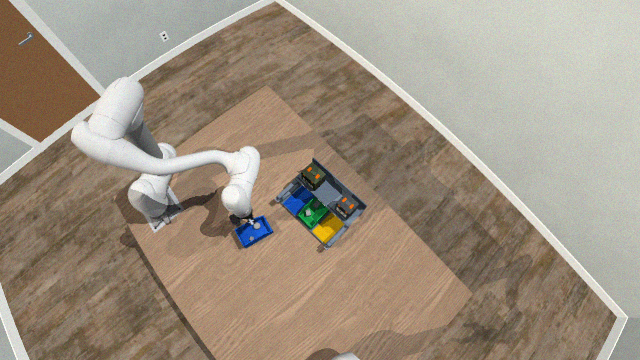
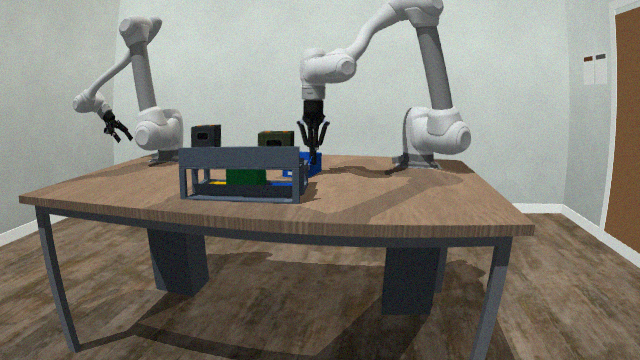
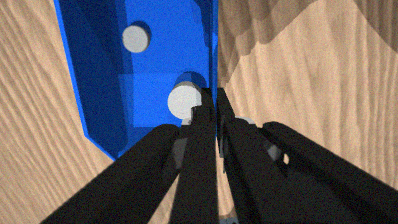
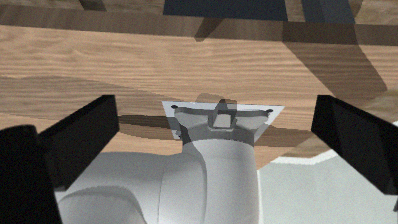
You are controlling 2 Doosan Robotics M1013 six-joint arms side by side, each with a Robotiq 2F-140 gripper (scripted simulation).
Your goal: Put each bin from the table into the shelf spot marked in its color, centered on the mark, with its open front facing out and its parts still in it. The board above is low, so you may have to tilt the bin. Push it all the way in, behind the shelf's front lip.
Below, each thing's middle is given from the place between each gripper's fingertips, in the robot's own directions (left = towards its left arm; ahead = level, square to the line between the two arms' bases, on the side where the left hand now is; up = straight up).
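Labels:
Round part (image 3: 185,95): 3 cm to the right of my left hand (image 2: 312,164), 6 cm below. Blue bin (image 3: 121,96): 3 cm behind that same hand, 4 cm below, 4 cm to the right.
From my right hand, round part: 35 cm ahead, 114 cm to the left, 11 cm below. Blue bin, from my right hand: 8 cm below, 32 cm ahead, 112 cm to the left.

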